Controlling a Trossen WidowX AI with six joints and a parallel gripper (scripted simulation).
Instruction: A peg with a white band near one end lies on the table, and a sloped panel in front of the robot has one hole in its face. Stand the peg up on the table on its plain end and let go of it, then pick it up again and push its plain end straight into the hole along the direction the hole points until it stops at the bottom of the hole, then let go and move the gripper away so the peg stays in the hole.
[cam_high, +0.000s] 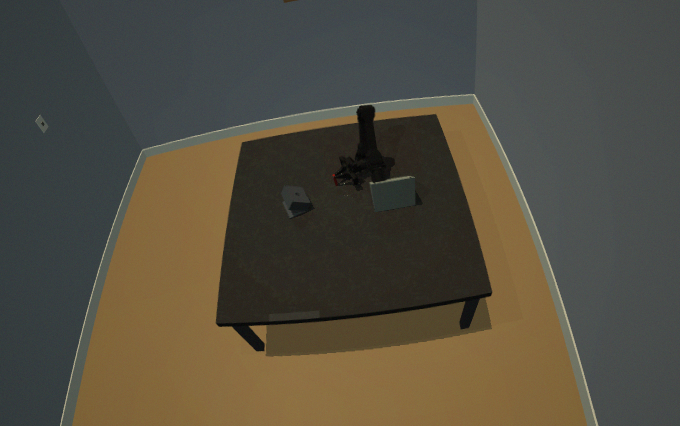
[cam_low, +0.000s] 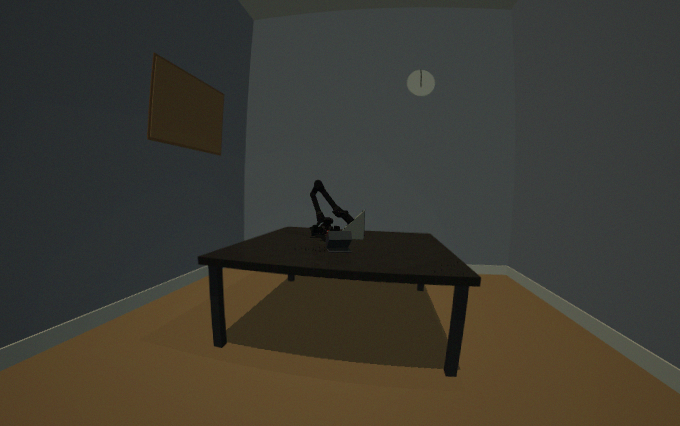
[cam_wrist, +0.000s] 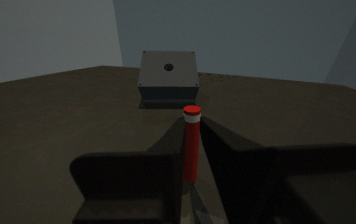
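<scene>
The peg lies 10 mm below my gripper tip. The rest, counted from my gripper tip: grey sloped panel 210 mm ahead, 100 mm to the left, 10 mm below.
</scene>
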